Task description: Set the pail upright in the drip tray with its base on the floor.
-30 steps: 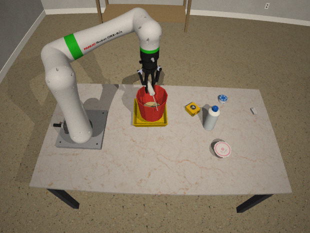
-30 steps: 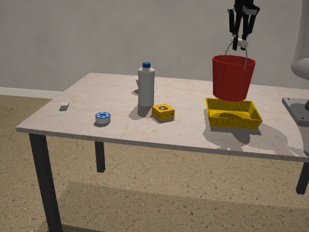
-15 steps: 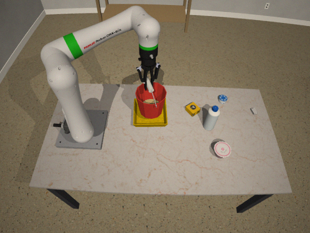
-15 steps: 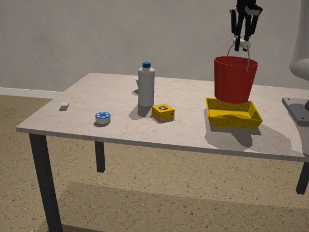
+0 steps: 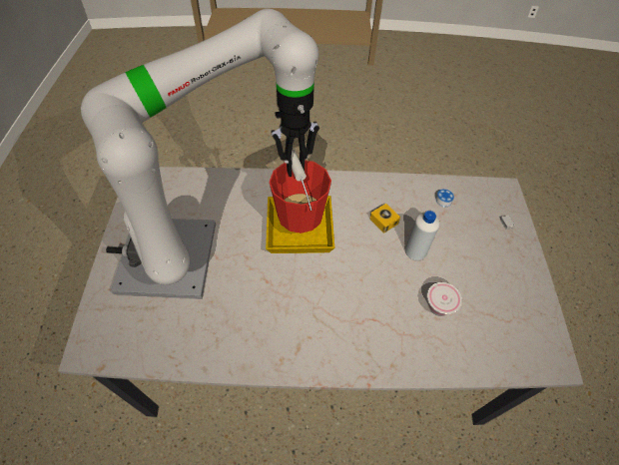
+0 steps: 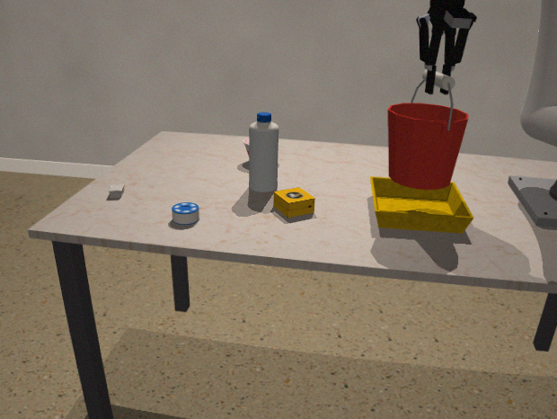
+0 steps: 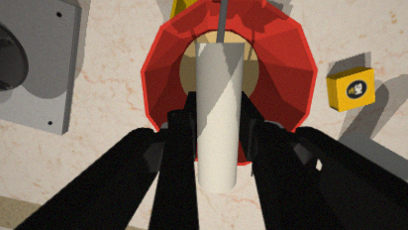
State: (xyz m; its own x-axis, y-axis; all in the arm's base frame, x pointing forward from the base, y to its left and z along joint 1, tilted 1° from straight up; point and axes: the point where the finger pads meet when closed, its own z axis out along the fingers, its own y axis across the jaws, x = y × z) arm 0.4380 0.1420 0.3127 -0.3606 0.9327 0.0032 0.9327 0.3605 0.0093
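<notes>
The red pail is 100 mm below my hand and 10 mm ahead of it. Also, from my hand: white bottle 420 mm ahead, 240 mm below, 60 mm to the right; drip tray 320 mm below, 10 mm to the left, 10 mm ahead; pink-rimmed round dish 480 mm ahead, 290 mm below, 270 mm to the right.
</notes>
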